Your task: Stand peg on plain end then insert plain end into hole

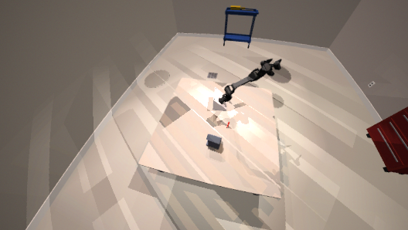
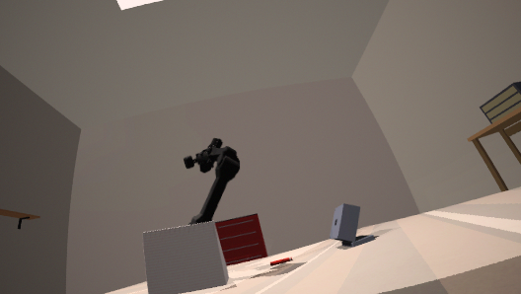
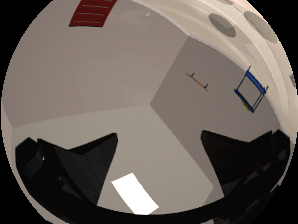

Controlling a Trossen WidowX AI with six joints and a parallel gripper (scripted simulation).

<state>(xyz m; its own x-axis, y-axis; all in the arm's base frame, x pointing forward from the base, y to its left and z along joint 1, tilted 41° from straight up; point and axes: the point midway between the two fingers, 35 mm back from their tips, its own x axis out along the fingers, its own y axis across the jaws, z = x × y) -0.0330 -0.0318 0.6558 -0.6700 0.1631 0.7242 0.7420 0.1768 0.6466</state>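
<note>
My gripper tip is 620 mm above the red peg, 360 mm short of it and 300 mm to the left of it. From my gripper tip the other things lie so: grey-blue sloped panel: 570 mm ahead, 550 mm below, 410 mm to the right.
</note>
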